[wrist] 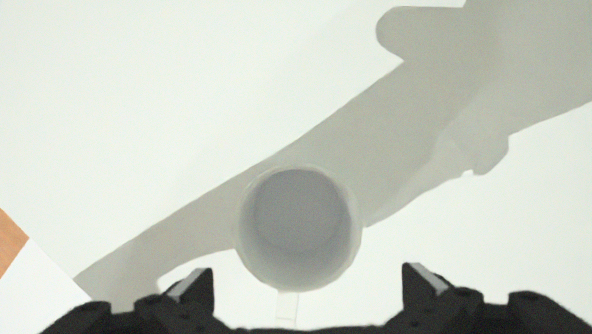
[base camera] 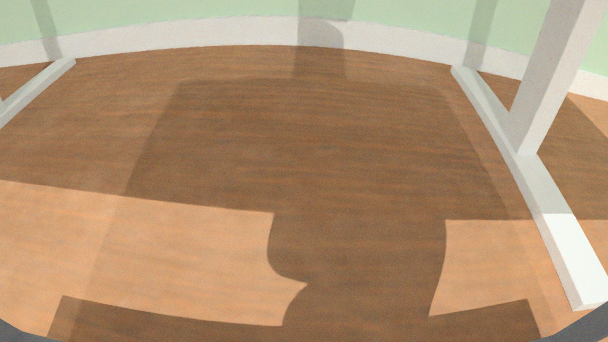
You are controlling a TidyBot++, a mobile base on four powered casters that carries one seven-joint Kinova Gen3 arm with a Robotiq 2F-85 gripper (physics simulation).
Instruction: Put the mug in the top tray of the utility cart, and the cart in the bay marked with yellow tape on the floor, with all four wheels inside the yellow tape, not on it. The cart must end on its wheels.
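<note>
A white mug (wrist: 298,225) stands upright on a white table top (wrist: 125,100), seen from above in the wrist view, a little below the middle. Its handle points down in the view, toward the gripper's base. My gripper (wrist: 307,287) is open, with one finger to the left and one to the right of the mug's lower part; neither finger touches it. How high the fingertips are above the table top is hard to tell. The utility cart and the yellow tape bay do not show in either view.
In the base camera view, white table legs with floor bars (base camera: 537,185) (base camera: 37,90) stand right and left on the wooden floor (base camera: 320,150). A green wall with a white baseboard (base camera: 225,32) runs behind. The table top's edge shows at lower left in the wrist view.
</note>
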